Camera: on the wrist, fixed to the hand. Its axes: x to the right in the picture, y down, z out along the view.
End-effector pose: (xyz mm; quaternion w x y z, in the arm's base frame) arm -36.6 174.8 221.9 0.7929 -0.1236 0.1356 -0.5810
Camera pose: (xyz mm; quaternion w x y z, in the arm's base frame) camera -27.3 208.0 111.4 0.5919 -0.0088 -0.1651 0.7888
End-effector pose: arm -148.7 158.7 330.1 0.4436 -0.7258 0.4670 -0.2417
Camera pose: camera -259.9 126.7 330.0 0.4111 0.3987 0.5306 0.6249
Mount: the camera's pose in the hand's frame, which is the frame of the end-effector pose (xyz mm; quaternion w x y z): -21.1 57.1 -98.4 0.0103 -0.0552 0.3138 -0.9478
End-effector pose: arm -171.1 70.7 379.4 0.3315 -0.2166 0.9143 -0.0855
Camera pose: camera -239.3 132.4 449.6 0.3765 0.8603 0.0871 0.3326
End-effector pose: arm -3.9 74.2 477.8 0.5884 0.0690 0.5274 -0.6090
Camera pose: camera -5.3 173.2 417.9 0.7329 0.3405 -0.2891 0.5132
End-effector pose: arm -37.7 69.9 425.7 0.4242 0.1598 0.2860 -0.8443
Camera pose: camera 23.5 116.7 339.4 0.8768 0.0279 -0.3341 0.3448
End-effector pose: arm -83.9 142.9 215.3 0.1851 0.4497 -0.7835 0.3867
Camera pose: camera -126.9 247.7 239.0 0.6392 0.6157 0.4549 -0.0736
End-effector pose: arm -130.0 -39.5 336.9 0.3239 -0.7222 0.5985 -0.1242
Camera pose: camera -235.9 -55.2 380.8 0.3420 0.5536 0.5698 0.5018
